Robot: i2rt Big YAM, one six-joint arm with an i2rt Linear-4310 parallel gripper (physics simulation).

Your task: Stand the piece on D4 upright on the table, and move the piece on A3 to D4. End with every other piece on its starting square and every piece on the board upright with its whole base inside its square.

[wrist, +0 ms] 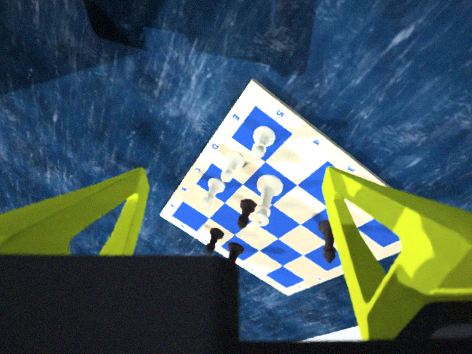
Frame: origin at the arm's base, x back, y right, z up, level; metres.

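Seen in the pictures: gripper, between the fingertips: [235, 177].
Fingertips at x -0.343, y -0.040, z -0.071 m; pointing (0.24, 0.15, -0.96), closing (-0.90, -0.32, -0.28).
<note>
Offsets run from my fingertips to a thing's top centre. "pt": to the spot under its first point. Level surfaces: height alone.
The tall white piece @(dz -0.034, dx -0.034, dy +0.068 m) [268, 192] stands upright on blue square D4 near the middle of the board @(pt dz -0.087, dx +0.015, dy -0.009 m) [253, 92]. A dark piece @(dz -0.054, dx -0.041, dy +0.190 m) [235, 251] stands on blue square A3 at the board's lower left edge; its lower part in the view is cut off by the black gripper body. My gripper [235, 177] is wide open and empty, its two yellow-green fingers well above the board. The right finger covers part of the board's right side.
White pieces stand on E5 @(dz -0.055, dx -0.008, dy +0.021 m) [263, 138], D5 @(dz -0.055, dx +0.007, dy +0.058 m) [234, 164] and C5 @(dz -0.055, dx +0.014, dy +0.098 m) [215, 187]. Dark pieces stand on C4 @(dz -0.055, dx -0.026, dy +0.106 m) [246, 212], A4 @(dz -0.055, dx -0.009, dy +0.177 m) [215, 238] and D2 @(dz -0.043, dx -0.110, dy +0.085 m) [326, 241], the last close beside the right finger in view. Blue marbled table @(dz -0.093 m) [165, 115] surrounds the board.
</note>
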